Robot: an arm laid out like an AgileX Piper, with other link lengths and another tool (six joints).
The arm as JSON. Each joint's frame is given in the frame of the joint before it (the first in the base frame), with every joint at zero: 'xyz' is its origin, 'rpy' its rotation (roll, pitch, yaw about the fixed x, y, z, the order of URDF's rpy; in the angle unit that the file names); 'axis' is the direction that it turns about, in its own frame. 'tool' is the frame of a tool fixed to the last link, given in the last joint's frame.
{
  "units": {
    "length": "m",
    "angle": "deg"
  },
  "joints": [
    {
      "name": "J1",
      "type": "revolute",
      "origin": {
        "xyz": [
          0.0,
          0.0,
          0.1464
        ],
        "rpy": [
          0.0,
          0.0,
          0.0
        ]
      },
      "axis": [
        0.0,
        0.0,
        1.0
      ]
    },
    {
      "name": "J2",
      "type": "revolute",
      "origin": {
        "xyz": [
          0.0,
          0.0,
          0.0
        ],
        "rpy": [
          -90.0,
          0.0,
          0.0
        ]
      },
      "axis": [
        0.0,
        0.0,
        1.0
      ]
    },
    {
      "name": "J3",
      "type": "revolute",
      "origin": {
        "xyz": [
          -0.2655,
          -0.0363,
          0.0
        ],
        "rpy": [
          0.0,
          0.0,
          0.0
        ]
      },
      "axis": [
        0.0,
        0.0,
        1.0
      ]
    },
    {
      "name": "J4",
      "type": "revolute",
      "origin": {
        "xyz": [
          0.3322,
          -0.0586,
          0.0
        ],
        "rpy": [
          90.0,
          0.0,
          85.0
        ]
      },
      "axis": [
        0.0,
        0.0,
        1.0
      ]
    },
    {
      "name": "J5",
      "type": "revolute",
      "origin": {
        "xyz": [
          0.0,
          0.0,
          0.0
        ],
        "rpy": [
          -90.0,
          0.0,
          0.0
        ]
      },
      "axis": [
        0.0,
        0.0,
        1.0
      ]
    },
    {
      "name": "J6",
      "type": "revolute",
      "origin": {
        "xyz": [
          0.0,
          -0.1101,
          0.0
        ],
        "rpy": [
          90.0,
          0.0,
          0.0
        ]
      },
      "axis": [
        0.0,
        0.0,
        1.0
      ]
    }
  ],
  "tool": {
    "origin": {
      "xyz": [
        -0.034,
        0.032,
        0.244
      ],
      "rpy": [
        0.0,
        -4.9,
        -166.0
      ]
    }
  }
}
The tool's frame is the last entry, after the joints.
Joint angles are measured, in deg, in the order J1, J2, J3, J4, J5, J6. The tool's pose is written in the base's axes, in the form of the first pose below.
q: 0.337, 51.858, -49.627, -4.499, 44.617, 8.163
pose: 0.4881 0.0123 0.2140; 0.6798 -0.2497 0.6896; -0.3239 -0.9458 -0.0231; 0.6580 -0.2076 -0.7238
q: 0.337, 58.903, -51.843, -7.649, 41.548, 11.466
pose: 0.5146 0.0001 0.1929; 0.6861 -0.2866 0.6686; -0.3385 -0.9393 -0.0553; 0.6439 -0.1884 -0.7415
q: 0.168, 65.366, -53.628, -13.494, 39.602, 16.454
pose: 0.5342 -0.0231 0.1657; 0.6932 -0.3391 0.6360; -0.3473 -0.9304 -0.1175; 0.6315 -0.1394 -0.7627
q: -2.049, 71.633, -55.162, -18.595, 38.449, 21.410
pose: 0.5461 -0.0625 0.1329; 0.6935 -0.4195 0.5857; -0.3864 -0.9028 -0.1891; 0.6081 -0.0951 -0.7882
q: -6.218, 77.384, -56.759, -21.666, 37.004, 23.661
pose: 0.5519 -0.1116 0.1031; 0.6858 -0.4944 0.5341; -0.4290 -0.8674 -0.2522; 0.5880 -0.0562 -0.8069
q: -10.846, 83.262, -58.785, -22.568, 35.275, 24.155
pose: 0.5545 -0.1577 0.0729; 0.6750 -0.5571 0.4837; -0.4774 -0.8297 -0.2893; 0.5625 -0.0356 -0.8260
